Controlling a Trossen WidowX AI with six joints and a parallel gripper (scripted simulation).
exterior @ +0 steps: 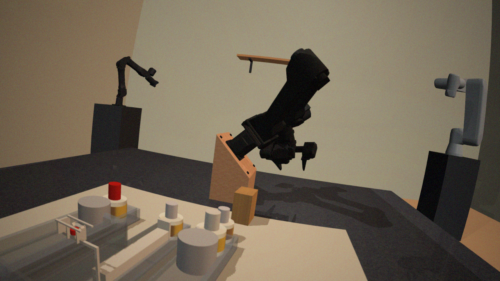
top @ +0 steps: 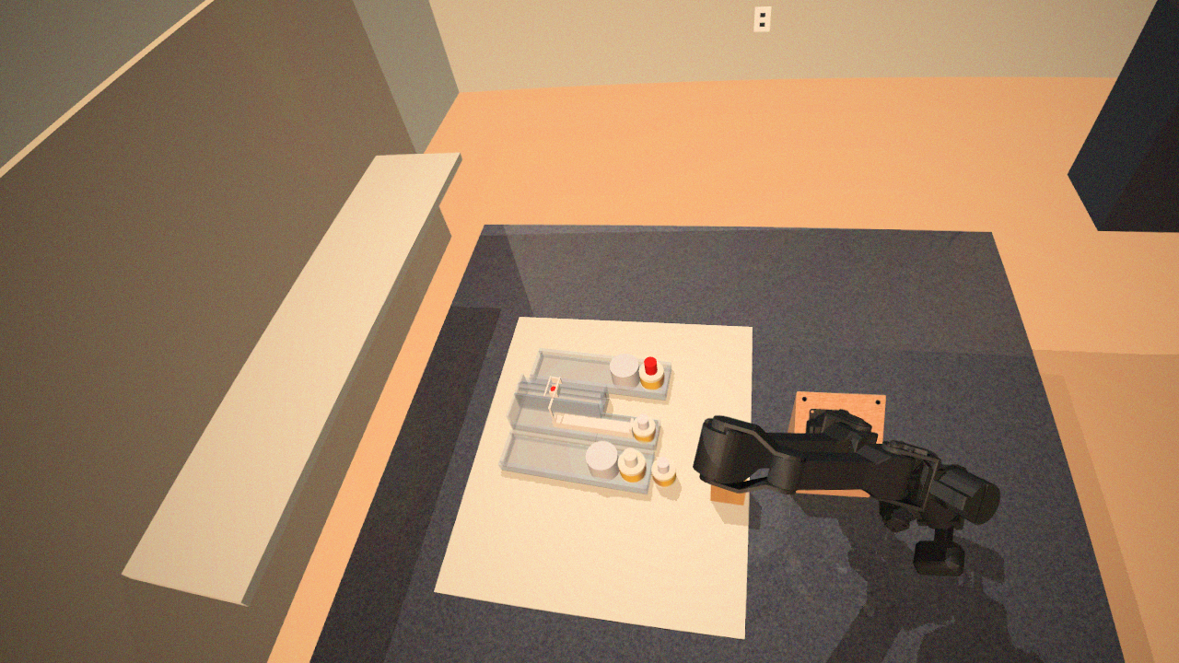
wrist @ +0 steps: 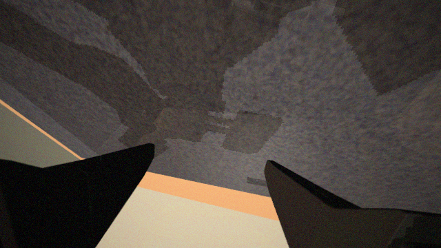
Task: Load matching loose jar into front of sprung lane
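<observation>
My gripper tip is now 530 mm short of the grey-capped jar, 130 mm to the left of it and 30 mm above it. Round my gripper tip: wooden block 360 mm ahead, 100 mm to the right, 40 mm below; cream pusher plate 630 mm ahead, 250 mm to the right, 20 mm below.
</observation>
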